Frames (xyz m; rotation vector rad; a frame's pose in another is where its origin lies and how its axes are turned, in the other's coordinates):
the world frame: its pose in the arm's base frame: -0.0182 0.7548 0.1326 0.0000 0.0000 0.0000
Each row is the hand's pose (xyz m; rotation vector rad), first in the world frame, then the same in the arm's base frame.
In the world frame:
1: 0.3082 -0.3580 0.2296 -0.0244 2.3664 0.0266
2: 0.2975 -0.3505 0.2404 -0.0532 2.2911 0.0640
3: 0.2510 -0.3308 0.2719 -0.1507 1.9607 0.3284
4: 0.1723 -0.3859 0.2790 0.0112 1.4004 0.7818
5: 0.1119 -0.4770 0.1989 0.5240 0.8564 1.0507
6: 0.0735 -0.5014 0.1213 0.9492 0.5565 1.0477
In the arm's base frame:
1: 0.2900 0.3968 0.3622 -0.0244 2.3664 0.0266
2: 0.2793 0.4043 0.3730 -0.0532 2.2911 0.0640
3: 0.2328 0.4240 0.4045 -0.1507 1.9607 0.3284
4: 0.1541 0.3689 0.4116 0.0112 1.4004 0.7818
5: 0.0937 0.2778 0.3315 0.5240 0.8564 1.0507
6: 0.0553 0.2534 0.2539 0.9492 0.5565 1.0477

